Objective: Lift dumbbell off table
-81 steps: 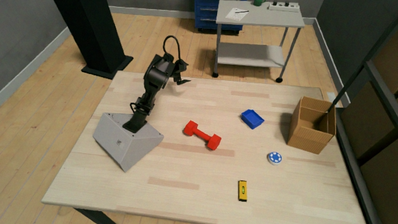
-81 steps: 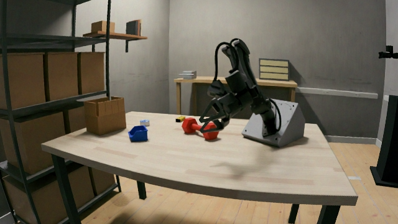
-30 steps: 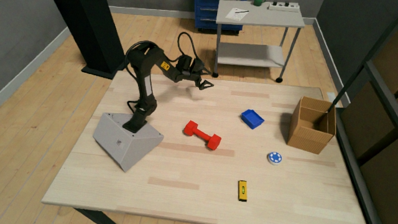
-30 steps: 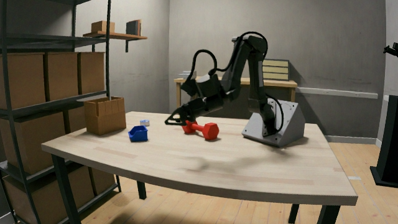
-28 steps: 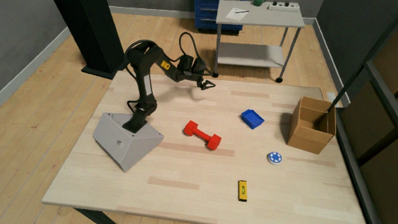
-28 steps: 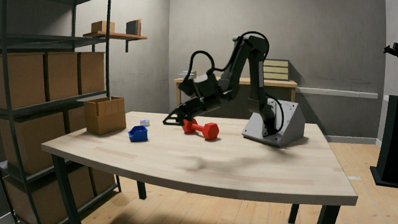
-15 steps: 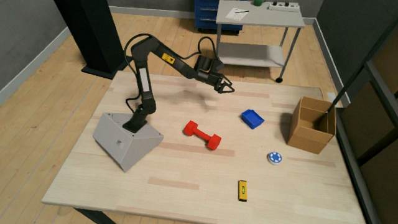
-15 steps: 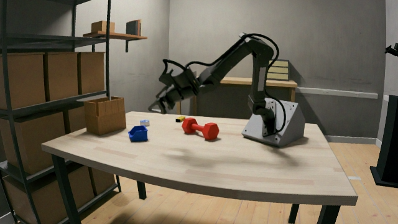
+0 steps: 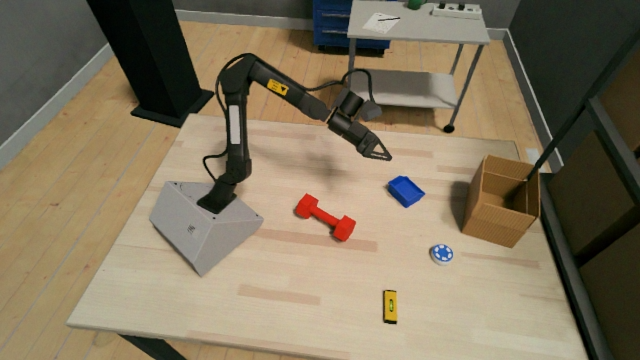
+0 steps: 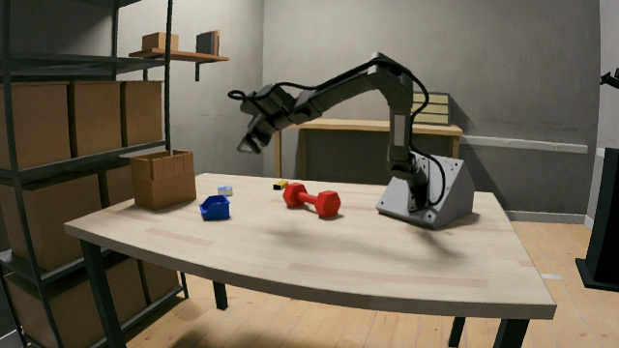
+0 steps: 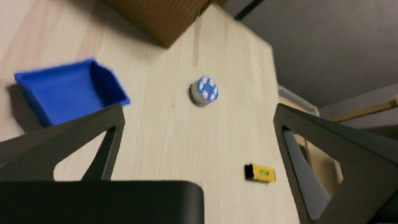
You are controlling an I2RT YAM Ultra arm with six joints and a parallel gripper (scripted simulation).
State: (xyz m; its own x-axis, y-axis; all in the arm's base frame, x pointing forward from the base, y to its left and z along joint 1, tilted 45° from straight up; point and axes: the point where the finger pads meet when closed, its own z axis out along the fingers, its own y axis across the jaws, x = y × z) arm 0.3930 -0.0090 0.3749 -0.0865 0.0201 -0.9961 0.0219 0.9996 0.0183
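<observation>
The red dumbbell lies 200 mm below my hand, 140 mm to the right of it and 140 mm behind it. Also, from my hand: cardboard box 360 mm ahead, 170 mm below, 70 mm to the left; then blue bin 210 mm below, 80 mm ahead, 60 mm to the left.
</observation>
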